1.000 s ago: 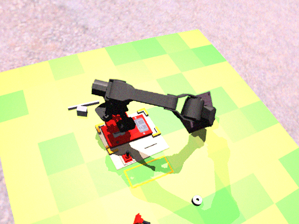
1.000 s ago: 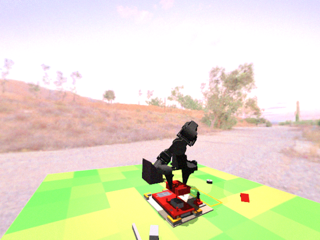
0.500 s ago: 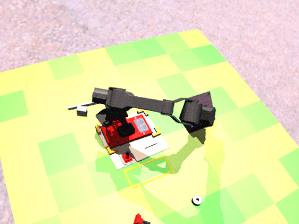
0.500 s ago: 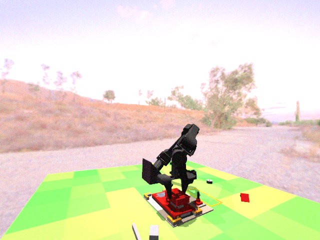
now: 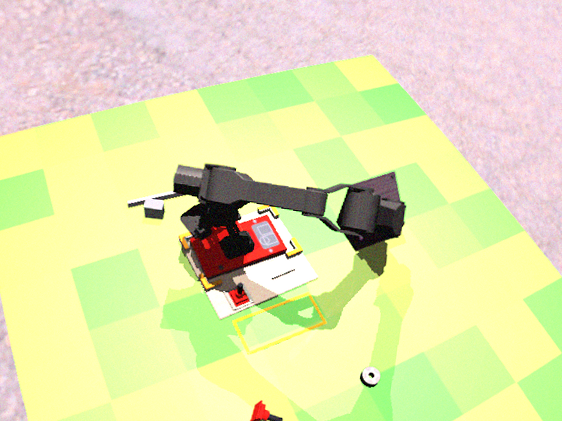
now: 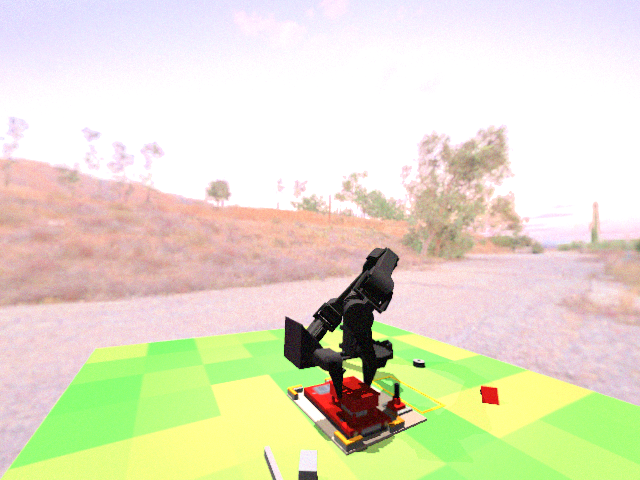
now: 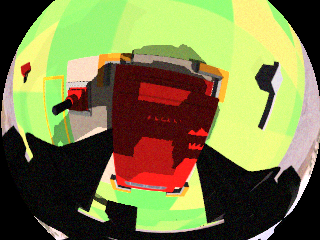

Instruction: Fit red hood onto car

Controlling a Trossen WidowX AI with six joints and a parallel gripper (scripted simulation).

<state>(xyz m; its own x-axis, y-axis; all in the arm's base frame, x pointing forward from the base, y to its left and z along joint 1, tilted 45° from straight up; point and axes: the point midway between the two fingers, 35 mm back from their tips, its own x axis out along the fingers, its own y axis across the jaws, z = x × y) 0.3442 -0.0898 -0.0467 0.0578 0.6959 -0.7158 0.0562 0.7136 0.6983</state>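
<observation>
Now: gripper tip 30 mm above the grey engine block and 10 mm to the right of it. Also, from my gripper tip: hood (10 mm above); white jig (50 mm below, 40 mm behind, 20 mm to the left).
</observation>
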